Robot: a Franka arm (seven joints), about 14 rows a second.
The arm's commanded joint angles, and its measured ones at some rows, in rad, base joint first. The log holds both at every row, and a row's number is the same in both.
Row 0, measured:
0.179 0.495 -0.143 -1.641 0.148 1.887 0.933
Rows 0 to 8, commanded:
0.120 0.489 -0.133 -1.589 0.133 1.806 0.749
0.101 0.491 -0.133 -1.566 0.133 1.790 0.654
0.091 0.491 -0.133 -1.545 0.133 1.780 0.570
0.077 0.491 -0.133 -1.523 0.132 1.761 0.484
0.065 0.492 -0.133 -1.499 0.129 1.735 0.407
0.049 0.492 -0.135 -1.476 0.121 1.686 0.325
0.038 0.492 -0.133 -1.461 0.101 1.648 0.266
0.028 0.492 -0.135 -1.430 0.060 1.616 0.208
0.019 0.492 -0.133 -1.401 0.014 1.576 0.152
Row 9, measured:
0.045 0.495 -0.149 -1.455 0.081 1.643 0.254
